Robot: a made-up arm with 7 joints. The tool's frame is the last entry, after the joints.
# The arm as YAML. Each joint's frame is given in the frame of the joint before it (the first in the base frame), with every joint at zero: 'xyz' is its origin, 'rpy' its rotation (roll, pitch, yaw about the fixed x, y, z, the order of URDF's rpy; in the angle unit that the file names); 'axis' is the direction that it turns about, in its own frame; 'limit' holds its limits. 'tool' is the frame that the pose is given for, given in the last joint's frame.
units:
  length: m
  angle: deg
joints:
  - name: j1
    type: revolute
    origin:
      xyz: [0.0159, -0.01, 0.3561]
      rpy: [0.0, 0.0, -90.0]
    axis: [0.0, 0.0, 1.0]
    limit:
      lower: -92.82
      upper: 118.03
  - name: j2
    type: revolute
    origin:
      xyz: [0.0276, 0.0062, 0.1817]
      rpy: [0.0, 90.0, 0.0]
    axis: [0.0, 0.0, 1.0]
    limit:
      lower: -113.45
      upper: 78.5
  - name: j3
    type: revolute
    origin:
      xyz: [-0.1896, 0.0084, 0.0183]
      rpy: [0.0, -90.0, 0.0]
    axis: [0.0, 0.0, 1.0]
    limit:
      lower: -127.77
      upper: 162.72
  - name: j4
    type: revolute
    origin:
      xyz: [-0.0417, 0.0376, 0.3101]
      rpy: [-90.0, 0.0, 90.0]
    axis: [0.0, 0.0, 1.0]
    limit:
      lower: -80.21
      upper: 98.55
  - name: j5
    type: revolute
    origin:
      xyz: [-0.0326, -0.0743, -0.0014]
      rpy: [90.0, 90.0, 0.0]
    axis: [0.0, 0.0, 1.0]
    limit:
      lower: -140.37
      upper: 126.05
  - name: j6
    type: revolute
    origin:
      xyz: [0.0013, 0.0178, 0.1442]
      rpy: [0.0, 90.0, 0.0]
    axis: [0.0, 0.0, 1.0]
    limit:
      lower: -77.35
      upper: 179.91
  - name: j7
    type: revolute
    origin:
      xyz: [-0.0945, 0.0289, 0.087]
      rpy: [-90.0, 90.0, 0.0]
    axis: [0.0, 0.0, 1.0]
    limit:
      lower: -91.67
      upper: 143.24
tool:
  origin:
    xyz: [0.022, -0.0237, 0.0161]
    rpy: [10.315, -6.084, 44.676]
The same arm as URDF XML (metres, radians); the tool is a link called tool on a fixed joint. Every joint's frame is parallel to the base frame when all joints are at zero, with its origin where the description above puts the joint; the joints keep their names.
<robot name="arm">
<joint name="tool_joint" type="fixed"><parent link="link7"/><child link="tool"/><origin xyz="0.0161 0.022 -0.0237" rpy="1.8552 -0.7742 1.422"/></joint>
<joint name="j7" type="revolute"><parent link="link6"/><child link="link7"/><origin xyz="0.0289 -0.087 0.0945"/><axis xyz="1 0 0"/><limit lower="-1.5999" upper="2.5"/></joint>
<joint name="j6" type="revolute"><parent link="link5"/><child link="link6"/><origin xyz="0.0178 -0.0013 0.1442"/><axis xyz="0 -1 0"/><limit lower="-1.35" upper="3.14"/></joint>
<joint name="j5" type="revolute"><parent link="link4"/><child link="link5"/><origin xyz="-0.0326 -0.0014 0.0743"/><axis xyz="0 0 1"/><limit lower="-2.4499" upper="2.2"/></joint>
<joint name="j4" type="revolute"><parent link="link3"/><child link="link4"/><origin xyz="0.0376 0.0417 0.3101"/><axis xyz="0 1 0"/><limit lower="-1.3999" upper="1.72"/></joint>
<joint name="j3" type="revolute"><parent link="link2"/><child link="link3"/><origin xyz="0.0084 -0.0183 0.1896"/><axis xyz="0 0 1"/><limit lower="-2.23" upper="2.84"/></joint>
<joint name="j2" type="revolute"><parent link="link1"/><child link="link2"/><origin xyz="0.0062 -0.0276 0.1817"/><axis xyz="0 -1 0"/><limit lower="-1.9801" upper="1.3701"/></joint>
<joint name="j1" type="revolute"><parent link="base"/><child link="link1"/><origin xyz="0.0159 -0.01 0.3561"/><axis xyz="0 0 1"/><limit lower="-1.62" upper="2.06"/></joint>
<link name="base"/>
<link name="link1"/>
<link name="link2"/>
<link name="link3"/>
<link name="link4"/>
<link name="link5"/>
<link name="link6"/>
<link name="link7"/>
<link name="tool"/>
</robot>

